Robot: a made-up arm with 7 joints.
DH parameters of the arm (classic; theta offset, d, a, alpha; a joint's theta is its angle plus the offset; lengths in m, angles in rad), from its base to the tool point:
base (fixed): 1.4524 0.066 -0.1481 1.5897
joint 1: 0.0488 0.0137 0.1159 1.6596
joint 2: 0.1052 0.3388 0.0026 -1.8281
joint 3: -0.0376 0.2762 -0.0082 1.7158
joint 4: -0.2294 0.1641 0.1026 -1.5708
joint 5: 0 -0.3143 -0.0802 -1.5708
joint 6: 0 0.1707 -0.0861 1.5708
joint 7: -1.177 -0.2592 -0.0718 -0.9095
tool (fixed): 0.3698 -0.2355 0 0
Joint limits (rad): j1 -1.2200..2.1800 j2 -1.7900..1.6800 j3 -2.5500..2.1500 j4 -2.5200..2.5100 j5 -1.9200..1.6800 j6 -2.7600..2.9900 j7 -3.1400..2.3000
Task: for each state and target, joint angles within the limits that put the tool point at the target. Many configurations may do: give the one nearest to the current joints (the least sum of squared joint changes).
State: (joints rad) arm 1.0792 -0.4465 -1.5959 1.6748 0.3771 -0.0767 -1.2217
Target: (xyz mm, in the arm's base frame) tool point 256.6 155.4 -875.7
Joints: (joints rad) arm 0.4615 -0.3273 -2.0733 1.9163 0.5602 -0.0654 -1.1433
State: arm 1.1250 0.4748 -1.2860 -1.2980 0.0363 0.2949 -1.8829
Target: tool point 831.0 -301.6 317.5
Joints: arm 1.2910 -0.1952 -1.5764 -2.1366 0.2096 0.3495 -1.6815
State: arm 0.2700 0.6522 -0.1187 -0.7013 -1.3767 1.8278 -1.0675
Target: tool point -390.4 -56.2 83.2
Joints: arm 0.2703 0.5617 0.2770 -1.1293 -1.5605 1.2651 -1.3206
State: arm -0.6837 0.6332 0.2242 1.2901 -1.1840 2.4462 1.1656
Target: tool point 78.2 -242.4 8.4
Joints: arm -0.6765 0.6630 0.1824 1.3016 -1.2028 1.9958 1.3290
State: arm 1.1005 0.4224 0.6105 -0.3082 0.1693 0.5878 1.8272
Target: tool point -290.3 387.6 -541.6
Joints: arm 0.8804 0.5473 0.5231 -0.4422 0.2126 0.5314 1.8258
